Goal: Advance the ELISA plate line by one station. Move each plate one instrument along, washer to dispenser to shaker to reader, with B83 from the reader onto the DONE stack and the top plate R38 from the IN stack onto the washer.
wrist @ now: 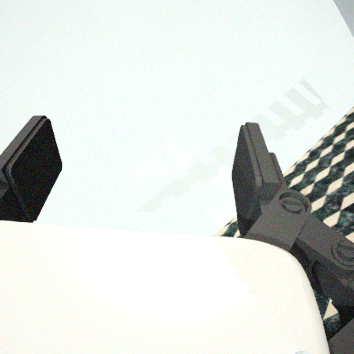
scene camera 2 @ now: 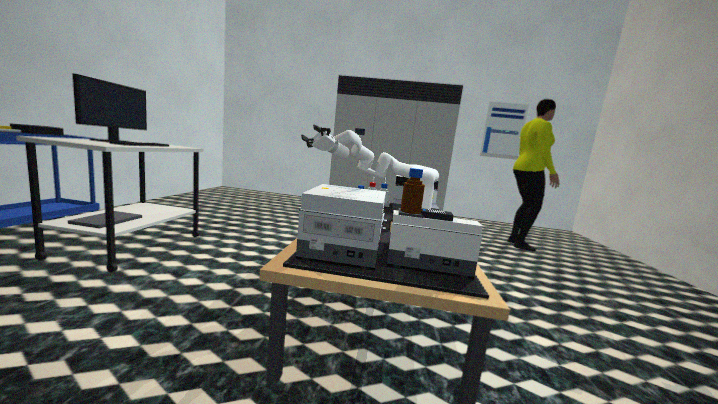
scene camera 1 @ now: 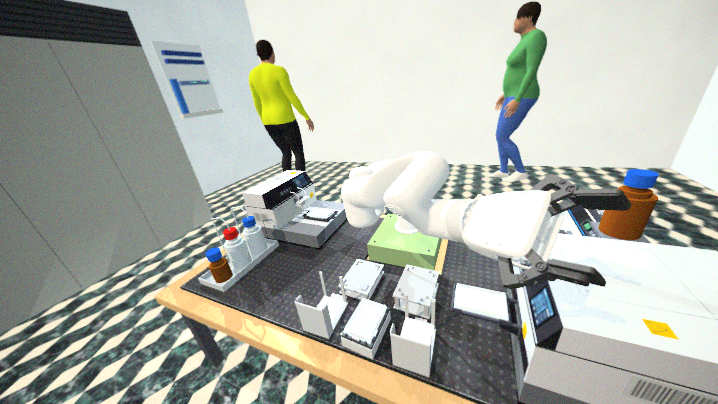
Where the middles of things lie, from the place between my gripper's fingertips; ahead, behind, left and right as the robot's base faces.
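Measured from my hand, the screen (scene camera 1: 541,304) is 29 cm below, 18 cm behind and 2 cm to the left. I also see the brown bottle (scene camera 1: 627,225), which is 20 cm below my hand, 55 cm behind it and 26 cm to the left of it.
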